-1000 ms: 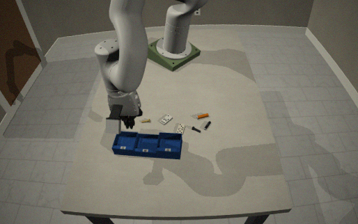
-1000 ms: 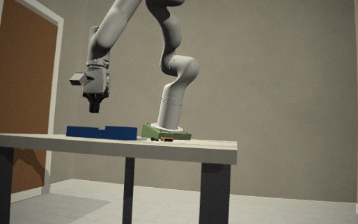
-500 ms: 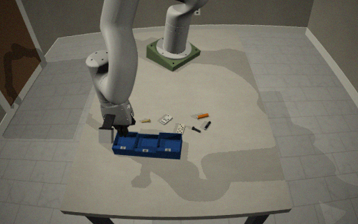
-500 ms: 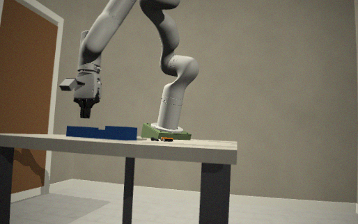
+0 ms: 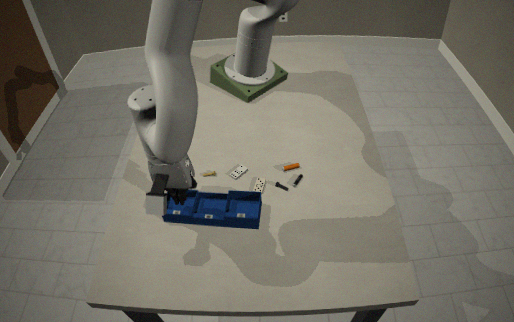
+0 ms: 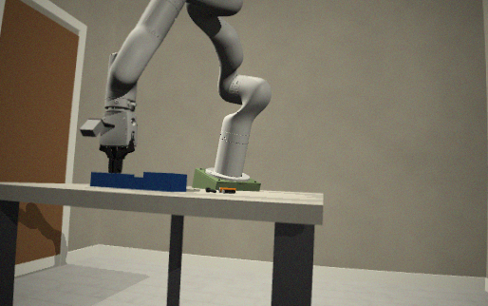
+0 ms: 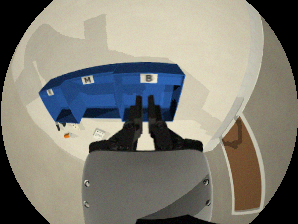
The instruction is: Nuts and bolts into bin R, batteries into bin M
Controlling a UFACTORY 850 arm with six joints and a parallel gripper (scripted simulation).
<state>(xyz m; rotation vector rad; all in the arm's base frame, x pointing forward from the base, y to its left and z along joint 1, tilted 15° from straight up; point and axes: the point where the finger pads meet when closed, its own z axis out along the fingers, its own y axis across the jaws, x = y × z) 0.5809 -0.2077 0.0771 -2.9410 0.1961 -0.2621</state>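
Now: the blue bin 8 cm to the left of my hand, 4 cm below it and 1 cm ahead of it. Round my hand: black bolt (26 cm to the left, 6 cm behind, 5 cm below); tan bolt (12 cm behind, 7 cm to the left, 5 cm below); domino (15 cm to the left, 12 cm behind, 6 cm below).
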